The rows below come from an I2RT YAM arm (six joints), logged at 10 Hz.
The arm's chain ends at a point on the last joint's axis. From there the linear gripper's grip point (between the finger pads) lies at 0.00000 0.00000 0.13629 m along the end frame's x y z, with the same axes.
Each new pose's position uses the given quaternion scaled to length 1; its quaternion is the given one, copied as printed.
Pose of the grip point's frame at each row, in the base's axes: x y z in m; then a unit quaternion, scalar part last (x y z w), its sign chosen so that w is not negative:
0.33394 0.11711 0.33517 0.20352 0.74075 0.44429 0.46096
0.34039 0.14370 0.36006 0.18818 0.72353 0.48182 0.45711
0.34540 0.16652 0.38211 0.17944 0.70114 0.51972 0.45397
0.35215 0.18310 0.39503 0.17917 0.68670 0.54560 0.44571
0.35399 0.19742 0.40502 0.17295 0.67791 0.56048 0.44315
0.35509 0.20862 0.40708 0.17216 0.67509 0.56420 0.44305
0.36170 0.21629 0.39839 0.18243 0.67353 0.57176 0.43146
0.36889 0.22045 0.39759 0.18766 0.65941 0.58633 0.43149
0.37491 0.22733 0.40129 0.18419 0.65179 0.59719 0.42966
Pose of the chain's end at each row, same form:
0.21622 0.05297 0.35974 0.20352 0.74075 0.44429 0.46096
0.22553 0.07212 0.37612 0.18818 0.72353 0.48182 0.45711
0.23322 0.08940 0.38860 0.17944 0.70114 0.51972 0.45397
0.24208 0.10274 0.39603 0.17917 0.68670 0.54560 0.44571
0.24568 0.11474 0.40215 0.17295 0.67791 0.56048 0.44315
0.24709 0.12559 0.40310 0.17216 0.67509 0.56420 0.44305
0.25406 0.13277 0.39483 0.18243 0.67353 0.57176 0.43146
0.26134 0.13713 0.38942 0.18766 0.65941 0.58633 0.43149
0.26859 0.14280 0.39005 0.18419 0.65179 0.59719 0.42966

